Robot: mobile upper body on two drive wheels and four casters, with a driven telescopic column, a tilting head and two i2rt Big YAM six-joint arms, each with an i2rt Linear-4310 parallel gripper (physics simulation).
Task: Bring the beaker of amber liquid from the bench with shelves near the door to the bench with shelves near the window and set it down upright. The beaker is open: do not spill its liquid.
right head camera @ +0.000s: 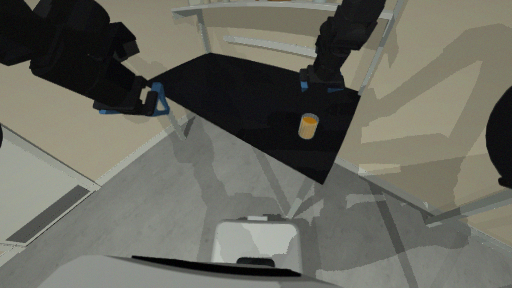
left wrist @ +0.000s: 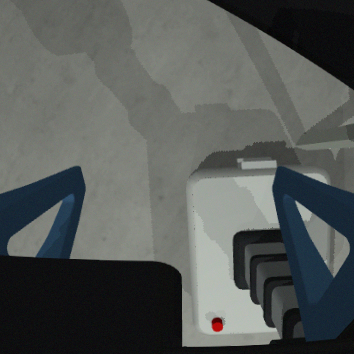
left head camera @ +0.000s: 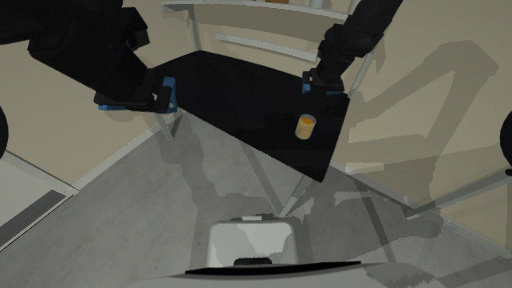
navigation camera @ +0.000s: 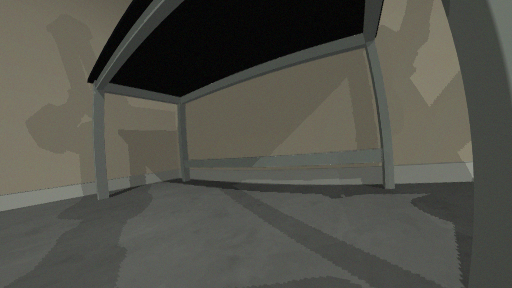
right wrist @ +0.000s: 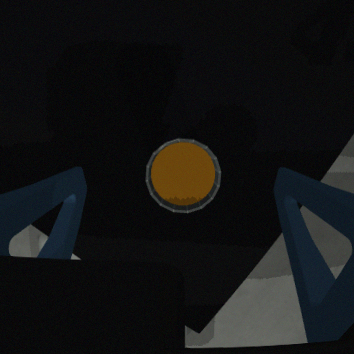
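Note:
The beaker of amber liquid [left head camera: 305, 127] [right head camera: 308, 127] [right wrist: 183, 173] stands upright on the black bench top [left head camera: 240, 95] [right head camera: 250, 95], near its right end. In the right wrist view it is seen from straight above, between the fingertips in the picture. My right gripper [left head camera: 321, 91] [right head camera: 321, 88] [right wrist: 179, 177] is open and empty, pointing down above the bench; the height between it and the beaker is hard to tell. My left gripper [left head camera: 137, 109] [right head camera: 131, 112] [left wrist: 178, 176] is open and empty, beyond the bench's left end, over the floor.
A shelf [left head camera: 270, 8] [right head camera: 280, 7] with partly visible items runs above the bench's back. The bench's legs [navigation camera: 101, 145] [navigation camera: 382, 120] and a rear lower rail [navigation camera: 310, 158] show in the navigation view. The robot's white base [left head camera: 250, 242] [right head camera: 257, 240] [left wrist: 215, 210] is below. Walls stand behind and to the right.

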